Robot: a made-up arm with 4 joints.
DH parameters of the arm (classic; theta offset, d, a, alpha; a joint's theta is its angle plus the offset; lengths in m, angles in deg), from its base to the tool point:
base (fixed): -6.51 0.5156 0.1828 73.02
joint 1: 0 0.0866 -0.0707 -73.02
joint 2: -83.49 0.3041 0.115 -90
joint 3: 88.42 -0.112 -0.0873 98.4
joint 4: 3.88 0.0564 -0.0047 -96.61
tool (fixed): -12.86 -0.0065 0 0
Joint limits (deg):
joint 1: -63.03..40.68
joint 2: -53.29..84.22
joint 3: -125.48..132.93
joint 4: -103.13..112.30
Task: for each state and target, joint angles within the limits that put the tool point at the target. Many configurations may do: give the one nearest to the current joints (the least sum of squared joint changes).
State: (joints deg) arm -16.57 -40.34 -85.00 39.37
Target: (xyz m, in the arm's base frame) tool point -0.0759 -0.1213 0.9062
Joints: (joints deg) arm 6.34 -14.77 -64.98 40.76
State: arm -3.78 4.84 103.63 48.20
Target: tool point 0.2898 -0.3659 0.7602
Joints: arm -39.68 47.08 73.12 46.17
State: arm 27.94 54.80 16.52 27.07
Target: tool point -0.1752 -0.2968 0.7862
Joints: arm 36.75 6.60 -4.75 20.66
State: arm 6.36 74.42 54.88 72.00
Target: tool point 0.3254 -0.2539 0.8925
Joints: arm -9.89 84.01 12.44 64.38
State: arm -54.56 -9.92 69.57 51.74
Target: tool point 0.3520 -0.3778 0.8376
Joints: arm -63.03 21.48 20.29 57.46
